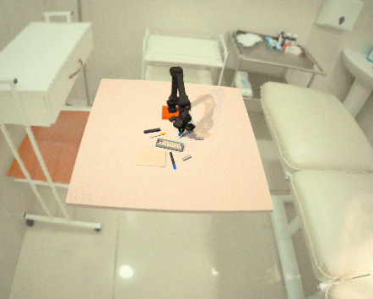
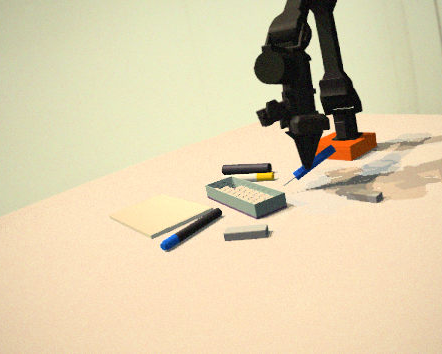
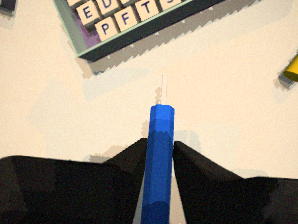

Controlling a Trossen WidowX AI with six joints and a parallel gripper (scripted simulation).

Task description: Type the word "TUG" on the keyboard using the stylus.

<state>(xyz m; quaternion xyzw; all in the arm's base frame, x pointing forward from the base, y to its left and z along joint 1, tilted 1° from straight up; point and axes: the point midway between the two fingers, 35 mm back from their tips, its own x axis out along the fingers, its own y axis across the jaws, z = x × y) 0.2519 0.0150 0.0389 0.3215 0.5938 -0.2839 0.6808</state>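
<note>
Now: gripper tip 1 cm to the left of the blue stylus, 1 cm short of it and 1 cm above it. Also, from my gripper tip: cream notepad: 24 cm to the right, 17 cm ahead, 4 cm below; then yellow-tipped marker: 15 cm to the right, 3 cm below, 3 cm behind.
</note>
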